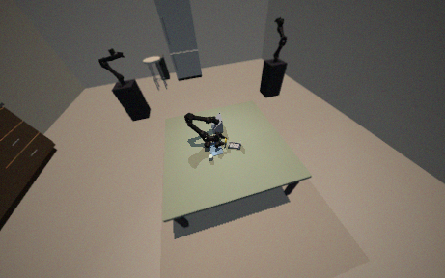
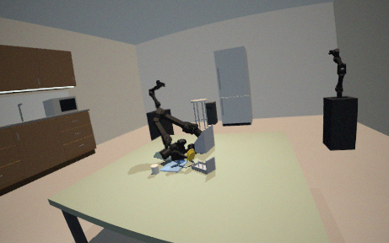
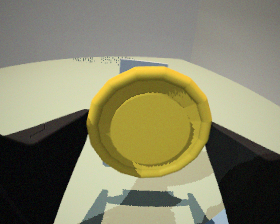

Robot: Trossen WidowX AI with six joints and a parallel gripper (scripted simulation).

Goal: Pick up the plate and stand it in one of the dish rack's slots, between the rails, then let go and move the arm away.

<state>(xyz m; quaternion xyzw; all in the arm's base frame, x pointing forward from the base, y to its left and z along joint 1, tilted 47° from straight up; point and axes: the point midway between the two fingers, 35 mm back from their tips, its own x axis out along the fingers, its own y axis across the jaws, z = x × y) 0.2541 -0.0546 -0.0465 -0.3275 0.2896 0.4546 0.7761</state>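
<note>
Now: gripper tip 80 mm to the right of the grey dish rack, 50 mm above it and 40 mm short of it. The rest, counted from my gripper tip: white cup (200 mm to the right, 130 mm ahead, 50 mm below).
</note>
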